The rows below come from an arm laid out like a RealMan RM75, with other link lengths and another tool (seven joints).
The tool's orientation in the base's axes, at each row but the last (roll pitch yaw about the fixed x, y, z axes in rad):
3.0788 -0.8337 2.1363
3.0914 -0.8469 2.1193
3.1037 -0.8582 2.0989
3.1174 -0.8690 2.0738
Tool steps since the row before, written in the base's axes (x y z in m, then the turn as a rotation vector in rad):
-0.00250 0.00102 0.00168 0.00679 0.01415 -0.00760
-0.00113 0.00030 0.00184 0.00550 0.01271 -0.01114
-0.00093 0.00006 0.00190 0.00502 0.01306 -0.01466
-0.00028 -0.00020 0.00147 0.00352 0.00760 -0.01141
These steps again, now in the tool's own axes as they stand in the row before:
0.00272 -0.00159 0.00040 -0.00004 0.01258 0.01207
0.00194 -0.00078 -0.00063 -0.00306 0.01064 0.01391
0.00178 -0.00074 -0.00088 -0.00537 0.01030 0.01661
0.00110 -0.00032 -0.00099 -0.00551 0.00648 0.01132

